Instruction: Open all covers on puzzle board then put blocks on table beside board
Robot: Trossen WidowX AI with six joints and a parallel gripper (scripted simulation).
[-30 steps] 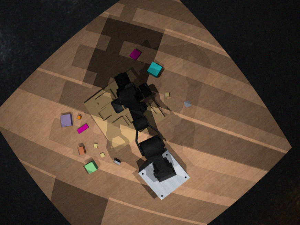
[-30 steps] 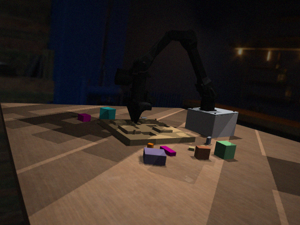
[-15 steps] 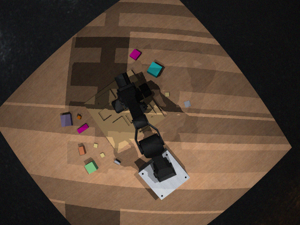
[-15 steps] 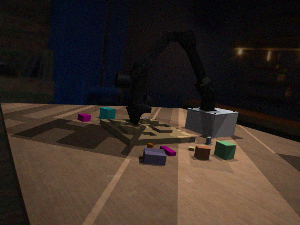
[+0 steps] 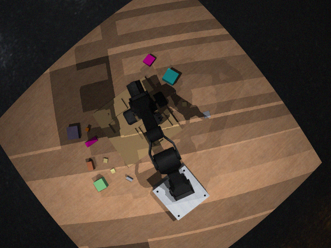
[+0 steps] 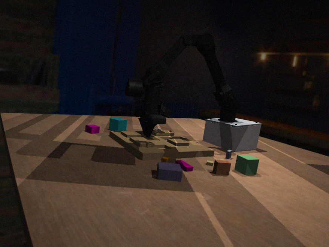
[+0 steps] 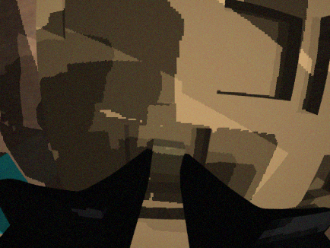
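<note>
Right now my gripper tip is 2 cm past the tan puzzle board and 5 cm to the right of it. From my gripper tip the other things lie so: teal cube 7 cm ahead, 17 cm to the right, 1 cm above; then magenta cube 19 cm ahead, 12 cm to the right; then grey tile 16 cm behind, 23 cm to the right, 1 cm below.
</note>
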